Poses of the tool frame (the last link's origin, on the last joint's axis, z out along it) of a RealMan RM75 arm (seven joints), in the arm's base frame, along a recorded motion.
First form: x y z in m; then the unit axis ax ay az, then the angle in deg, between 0 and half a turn.
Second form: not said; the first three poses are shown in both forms.
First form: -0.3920 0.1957 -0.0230 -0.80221 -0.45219 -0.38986 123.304
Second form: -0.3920 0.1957 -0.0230 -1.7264 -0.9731 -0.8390
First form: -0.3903 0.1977 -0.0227 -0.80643 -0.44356 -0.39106 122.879
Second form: -0.3903 0.1977 -0.0227 -1.7295 -0.9513 -0.8387
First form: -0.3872 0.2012 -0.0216 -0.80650 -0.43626 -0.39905 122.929
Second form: -0.3872 0.2012 -0.0216 -1.7304 -0.9360 -0.8562
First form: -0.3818 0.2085 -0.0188 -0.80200 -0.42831 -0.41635 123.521
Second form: -0.3818 0.2085 -0.0188 -1.7290 -0.9234 -0.8976
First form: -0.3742 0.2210 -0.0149 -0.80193 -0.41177 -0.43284 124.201
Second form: -0.3742 0.2210 -0.0149 -1.7384 -0.8926 -0.9383
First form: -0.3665 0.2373 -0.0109 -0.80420 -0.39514 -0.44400 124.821
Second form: -0.3665 0.2373 -0.0109 -1.7520 -0.8608 -0.9673
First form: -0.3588 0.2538 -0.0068 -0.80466 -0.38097 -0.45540 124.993
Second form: -0.3588 0.2538 -0.0068 -1.7554 -0.8311 -0.9935
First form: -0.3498 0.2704 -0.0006 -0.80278 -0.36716 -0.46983 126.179
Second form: -0.3498 0.2704 -0.0006 -1.7679 -0.8086 -1.0347
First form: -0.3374 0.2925 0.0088 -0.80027 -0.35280 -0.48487 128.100
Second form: -0.3374 0.2925 0.0088 -1.7892 -0.7888 -1.0841
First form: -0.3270 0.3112 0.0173 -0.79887 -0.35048 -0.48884 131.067
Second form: -0.3270 0.3112 0.0173 -1.8275 -0.8017 -1.1182
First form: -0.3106 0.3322 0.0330 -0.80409 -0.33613 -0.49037 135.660
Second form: -0.3106 0.3322 0.0330 -1.9038 -0.7959 -1.1611
